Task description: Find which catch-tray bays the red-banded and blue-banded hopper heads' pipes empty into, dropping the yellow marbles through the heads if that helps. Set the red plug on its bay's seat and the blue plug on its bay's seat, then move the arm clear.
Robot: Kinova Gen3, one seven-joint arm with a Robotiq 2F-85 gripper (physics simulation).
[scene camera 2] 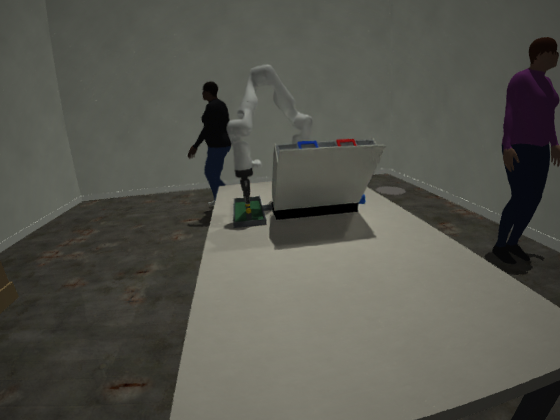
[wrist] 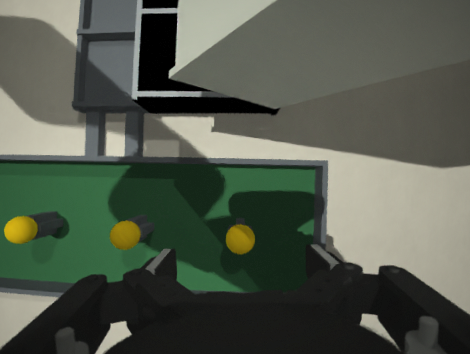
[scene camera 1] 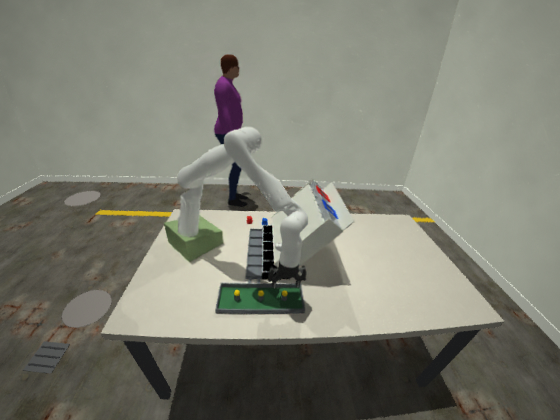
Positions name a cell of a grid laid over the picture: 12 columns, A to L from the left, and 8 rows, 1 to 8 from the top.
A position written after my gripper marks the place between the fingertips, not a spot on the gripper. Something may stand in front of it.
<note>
I see my gripper (wrist: G6) and a yellow marble (wrist: D6).
</note>
